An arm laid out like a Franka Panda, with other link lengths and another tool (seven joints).
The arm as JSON. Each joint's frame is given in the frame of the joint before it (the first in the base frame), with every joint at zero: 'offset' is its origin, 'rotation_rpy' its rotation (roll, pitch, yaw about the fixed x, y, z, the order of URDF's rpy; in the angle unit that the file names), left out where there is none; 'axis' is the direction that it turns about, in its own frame. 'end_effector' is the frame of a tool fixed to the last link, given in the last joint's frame.
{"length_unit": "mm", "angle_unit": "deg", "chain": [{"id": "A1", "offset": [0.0, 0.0, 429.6], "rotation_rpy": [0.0, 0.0, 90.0], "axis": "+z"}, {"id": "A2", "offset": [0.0, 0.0, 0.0], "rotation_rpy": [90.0, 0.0, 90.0], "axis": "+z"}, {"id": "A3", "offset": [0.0, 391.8, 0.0], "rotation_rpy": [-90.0, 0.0, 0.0], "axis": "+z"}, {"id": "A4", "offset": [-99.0, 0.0, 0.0], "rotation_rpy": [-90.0, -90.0, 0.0], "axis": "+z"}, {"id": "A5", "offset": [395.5, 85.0, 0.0], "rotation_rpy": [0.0, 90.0, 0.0], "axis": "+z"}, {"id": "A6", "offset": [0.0, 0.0, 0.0], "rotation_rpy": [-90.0, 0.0, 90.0], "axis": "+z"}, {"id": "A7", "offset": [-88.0, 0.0, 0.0], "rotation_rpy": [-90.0, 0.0, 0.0], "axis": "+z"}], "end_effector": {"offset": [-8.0, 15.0, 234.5], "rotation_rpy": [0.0, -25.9, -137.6]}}
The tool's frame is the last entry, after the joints.
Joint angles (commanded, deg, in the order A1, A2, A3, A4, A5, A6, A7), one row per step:
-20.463 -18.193 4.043 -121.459 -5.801 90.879 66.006
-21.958 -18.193 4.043 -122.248 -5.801 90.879 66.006
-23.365 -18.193 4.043 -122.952 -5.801 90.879 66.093
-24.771 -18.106 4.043 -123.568 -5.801 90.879 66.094
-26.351 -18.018 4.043 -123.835 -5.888 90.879 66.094
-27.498 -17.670 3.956 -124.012 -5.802 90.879 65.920
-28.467 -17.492 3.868 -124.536 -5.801 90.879 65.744
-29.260 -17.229 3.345 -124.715 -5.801 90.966 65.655
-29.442 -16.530 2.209 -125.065 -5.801 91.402 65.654
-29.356 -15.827 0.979 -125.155 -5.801 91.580 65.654
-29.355 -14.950 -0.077 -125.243 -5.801 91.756 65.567
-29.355 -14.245 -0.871 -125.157 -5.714 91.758 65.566
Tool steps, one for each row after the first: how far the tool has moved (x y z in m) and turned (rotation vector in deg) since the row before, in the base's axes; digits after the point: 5 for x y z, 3 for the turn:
-0.00735 -0.00952 -0.00626 0.235 0.753 -1.512
-0.00702 -0.00875 -0.00554 0.204 0.663 -1.506
-0.00668 -0.00866 -0.00546 0.248 0.657 -1.420
-0.00600 -0.01048 -0.00268 0.059 0.359 -1.562
-0.00398 -0.00777 -0.00396 0.377 0.430 -1.091
-0.00561 -0.00599 -0.00533 0.375 0.622 -0.896
-0.00463 -0.00854 -0.00322 0.333 0.236 -1.201
-0.00361 -0.00922 -0.00753 0.605 0.367 -1.225
-0.00305 -0.00812 -0.00580 0.608 0.365 -1.078
-0.00263 -0.00754 -0.00711 0.665 0.543 -0.918
-0.00170 -0.00548 -0.00467 0.547 0.399 -0.798

